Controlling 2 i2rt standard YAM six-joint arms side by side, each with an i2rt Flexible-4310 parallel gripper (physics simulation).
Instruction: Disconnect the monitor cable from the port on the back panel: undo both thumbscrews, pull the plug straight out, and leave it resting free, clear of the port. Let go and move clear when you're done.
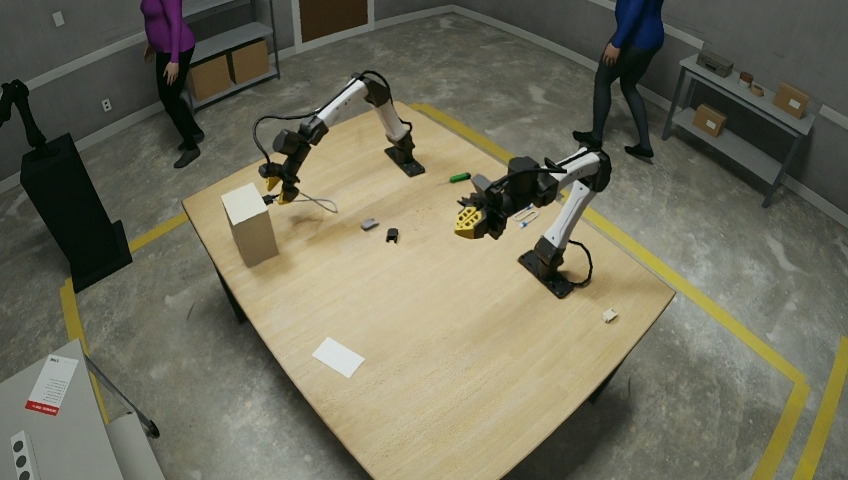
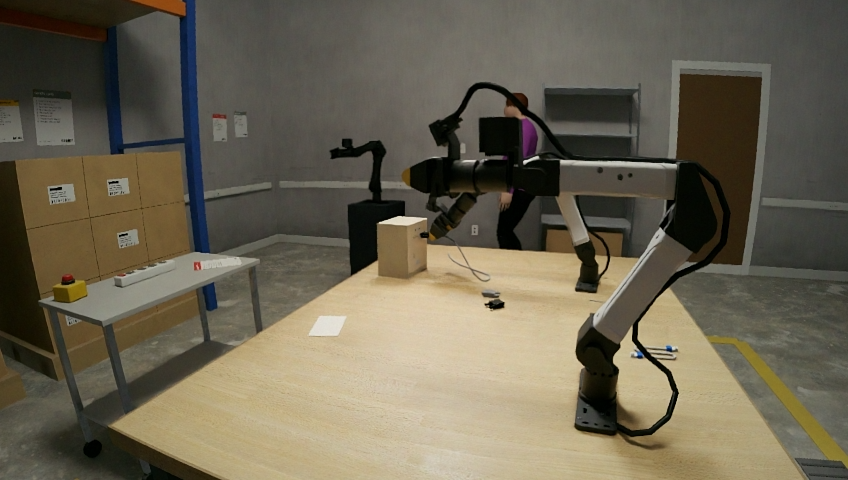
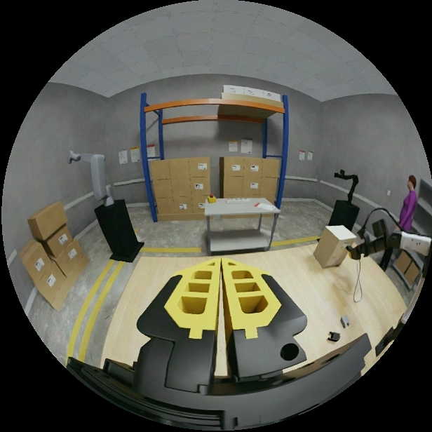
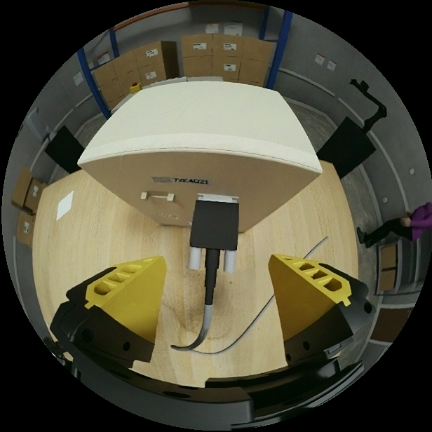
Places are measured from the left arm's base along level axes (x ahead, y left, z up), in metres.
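Pixels of known places: left gripper, between the fingertips: [image 1: 454, 231] [image 2: 402, 176]; right gripper, between the fingertips: [image 1: 273, 197] [image 2: 433, 236]; left arm's base, origin of its link: [image 1: 545, 274] [image 2: 596, 400]; right arm's base, origin of its link: [image 1: 404, 161] [image 2: 588, 283].
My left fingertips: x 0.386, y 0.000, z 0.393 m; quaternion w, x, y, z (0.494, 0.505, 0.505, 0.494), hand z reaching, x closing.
Ahead of a thing's pixels: the offset from my left fingertips to its middle.
The beige box with the port @(dx +0.300, dy -0.624, dz -0.298 m) [image 1: 257, 234] [image 2: 397, 252] [image 3: 331, 250] [image 4: 200, 120] stands upright on the table. The black plug @(dx +0.203, dy -0.646, dz -0.254 m) [image 4: 215, 225] [image 1: 270, 199] sits at the port on its back panel, with a pale thumbscrew [image 4: 195, 259] on the left and another thumbscrew [image 4: 230, 261] on the right. The cable [image 4: 250, 325] [image 1: 326, 201] [image 2: 476, 270] [image 3: 357, 285] loops down to the table. My right gripper [image 4: 217, 262] [image 1: 278, 191] is open, its fingers wide on either side of the plug's cable end, short of the thumbscrews and not touching them. My left gripper [image 3: 220, 262] [image 1: 467, 223] [image 2: 406, 177] is shut and empty, high above the table.
A grey connector @(dx -0.061, dy -0.482, dz -0.385 m) [image 1: 369, 224] [image 2: 490, 293] [image 3: 345, 321] and a black connector @(dx -0.095, dy -0.398, dz -0.385 m) [image 1: 392, 235] [image 2: 494, 304] [image 3: 333, 336] lie on the table. A green screwdriver @(dx -0.424, dy -0.509, dz -0.384 m) [image 1: 460, 177], a white card @(dx +0.273, dy -0.105, dz -0.392 m) [image 1: 338, 356] [image 2: 327, 325] [image 4: 65, 205] and a small beige part @(dx -0.432, dy +0.246, dz -0.385 m) [image 1: 609, 315] also lie there.
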